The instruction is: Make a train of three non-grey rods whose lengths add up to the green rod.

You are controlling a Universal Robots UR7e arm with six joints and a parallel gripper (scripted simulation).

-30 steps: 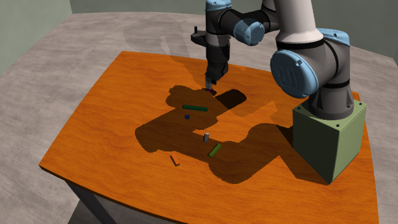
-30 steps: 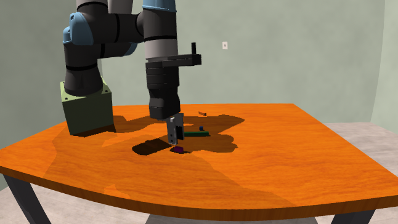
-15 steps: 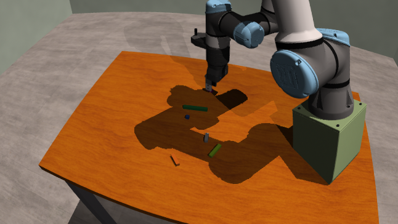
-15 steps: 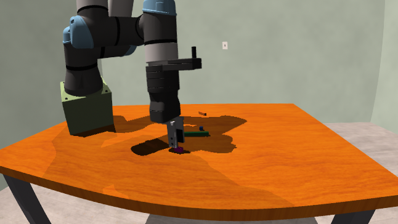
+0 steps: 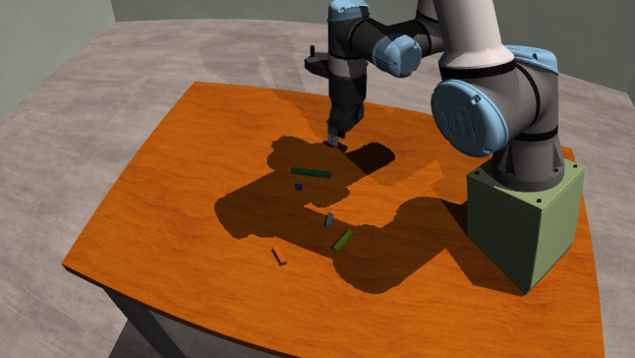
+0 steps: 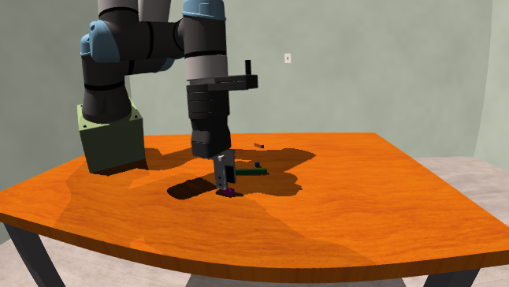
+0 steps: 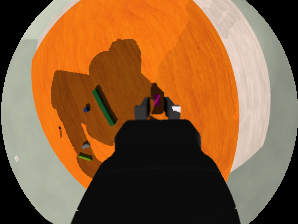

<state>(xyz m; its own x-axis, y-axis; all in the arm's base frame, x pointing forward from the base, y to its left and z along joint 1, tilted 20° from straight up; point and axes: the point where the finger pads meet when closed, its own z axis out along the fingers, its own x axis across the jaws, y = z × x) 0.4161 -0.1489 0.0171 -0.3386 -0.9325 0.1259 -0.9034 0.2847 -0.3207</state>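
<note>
The magenta rod is 30 mm below my hand. The rest, counted from my hand: green rod (100 mm to the left, 30 mm below, 30 mm ahead); then blue rod (140 mm to the left, 40 mm ahead, 30 mm below); then grey rod (210 mm to the left, 40 mm behind, 30 mm below).
</note>
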